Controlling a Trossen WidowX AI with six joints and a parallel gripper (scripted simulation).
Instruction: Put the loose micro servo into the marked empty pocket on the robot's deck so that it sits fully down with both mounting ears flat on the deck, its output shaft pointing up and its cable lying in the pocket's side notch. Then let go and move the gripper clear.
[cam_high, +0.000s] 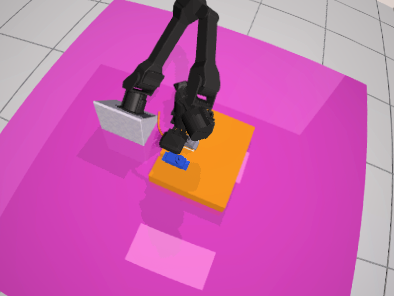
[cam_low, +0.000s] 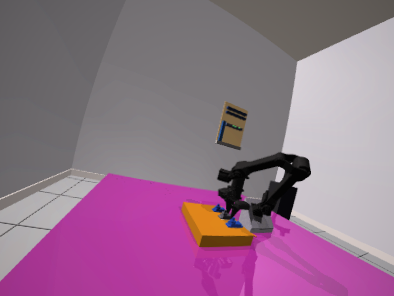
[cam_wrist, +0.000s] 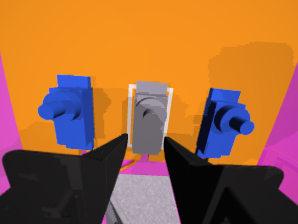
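Now: gripper tip 12 cm short of the orange deck, 4 cm above it and 1 cm to the right of it.
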